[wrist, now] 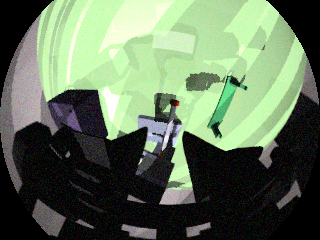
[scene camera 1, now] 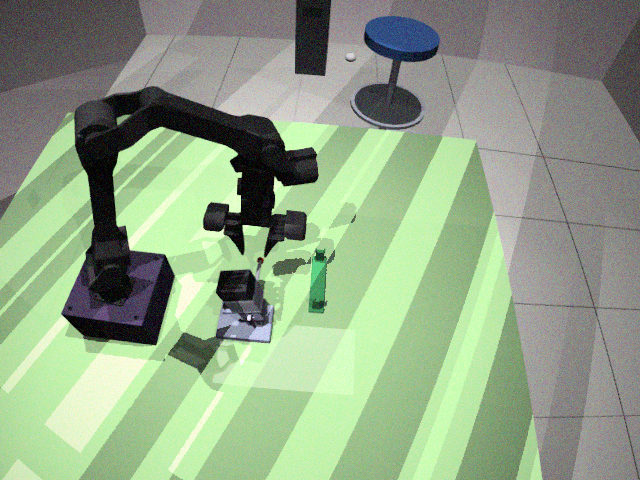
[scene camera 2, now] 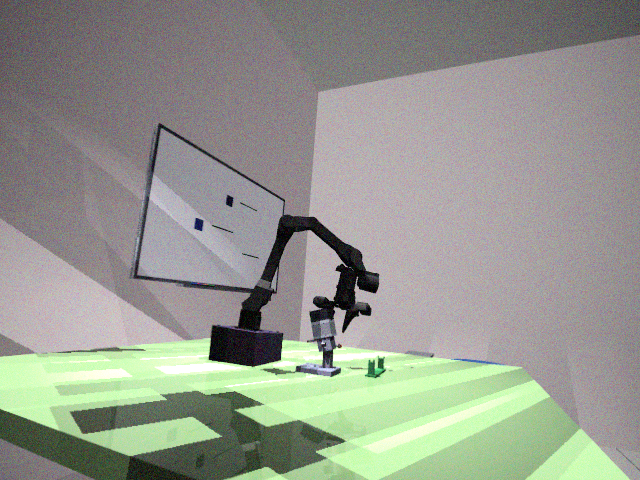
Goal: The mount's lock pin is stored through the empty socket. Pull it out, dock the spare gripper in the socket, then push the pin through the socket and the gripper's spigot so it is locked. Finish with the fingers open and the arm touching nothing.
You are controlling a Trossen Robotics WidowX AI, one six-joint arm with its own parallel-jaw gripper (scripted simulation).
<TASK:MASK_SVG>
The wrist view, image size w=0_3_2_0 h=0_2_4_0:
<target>my gripper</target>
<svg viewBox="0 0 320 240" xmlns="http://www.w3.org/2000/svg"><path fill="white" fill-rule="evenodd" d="M13 139L12 159L24 187L52 211L67 217L59 236L49 235L53 240L267 240L299 201L295 195L284 207L276 207L291 191L299 173L299 159L283 145L272 148L272 165L265 168L259 160L263 153L260 145L223 151L183 131L181 141L196 203L168 205L127 200L144 153L148 127L112 140L64 129L63 139L71 155L61 169L49 155L52 131L47 125L33 121L17 131ZM121 225L157 229L156 239L129 236ZM211 224L212 228L205 231L200 229L200 235L187 237L185 232L187 228ZM76 221L84 221L84 223L92 225L93 229L84 227L84 225L77 224Z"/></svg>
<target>spare gripper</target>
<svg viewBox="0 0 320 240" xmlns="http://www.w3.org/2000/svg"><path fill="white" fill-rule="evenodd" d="M145 153L144 159L140 161L139 167L136 169L137 172L129 195L144 201L144 203L160 204L168 181L171 179L175 163L161 159L159 156Z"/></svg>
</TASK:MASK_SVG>
